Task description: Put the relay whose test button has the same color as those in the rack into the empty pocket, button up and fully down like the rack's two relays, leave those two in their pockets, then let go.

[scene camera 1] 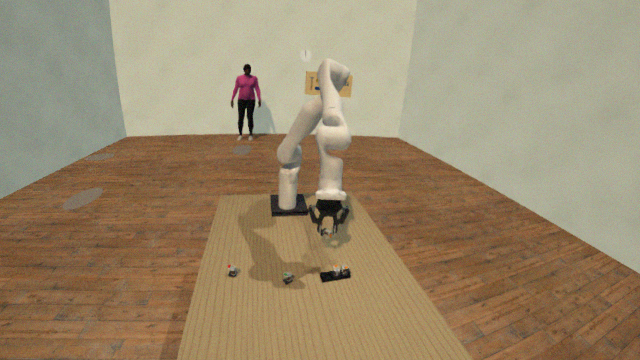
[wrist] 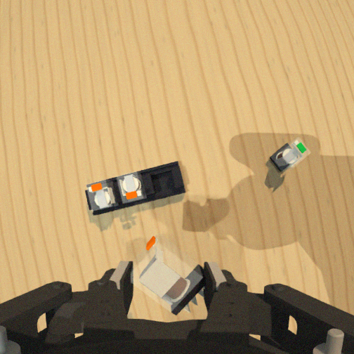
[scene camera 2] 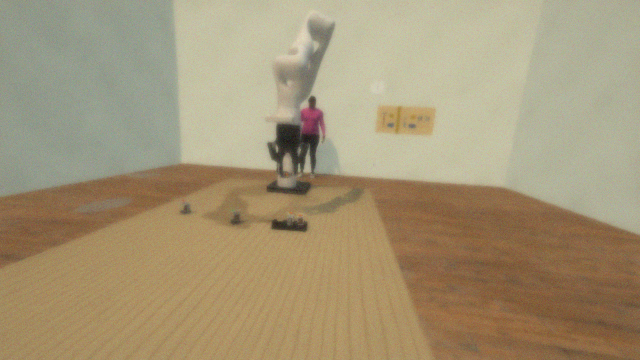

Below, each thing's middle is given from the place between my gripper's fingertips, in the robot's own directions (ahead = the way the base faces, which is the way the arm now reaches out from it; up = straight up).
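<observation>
Here is the black rack [wrist: 164, 180], and my gripper is 7 cm short of it, 3 cm to the right of it and 14 cm above it. As for the green-button relay [wrist: 291, 153], I find it 6 cm ahead of my hand, 14 cm to the right of it and 13 cm below it.
</observation>
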